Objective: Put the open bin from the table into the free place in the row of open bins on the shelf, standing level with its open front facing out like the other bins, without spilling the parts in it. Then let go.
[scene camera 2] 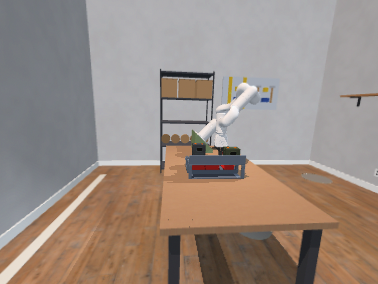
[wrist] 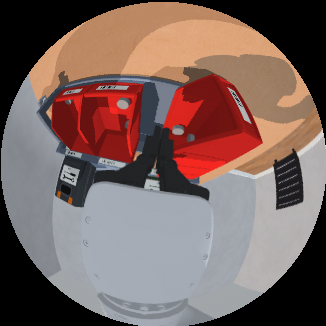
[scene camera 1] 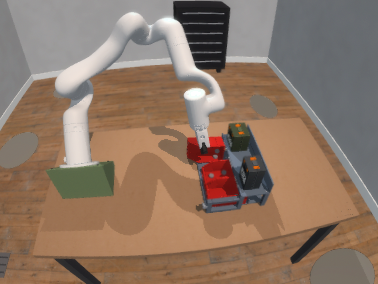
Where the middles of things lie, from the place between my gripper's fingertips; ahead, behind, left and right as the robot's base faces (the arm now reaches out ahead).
My gripper is now 110 mm short of the shelf row (wrist: pixel 156 98), 90 mm above it and 70 mm to the left of it.
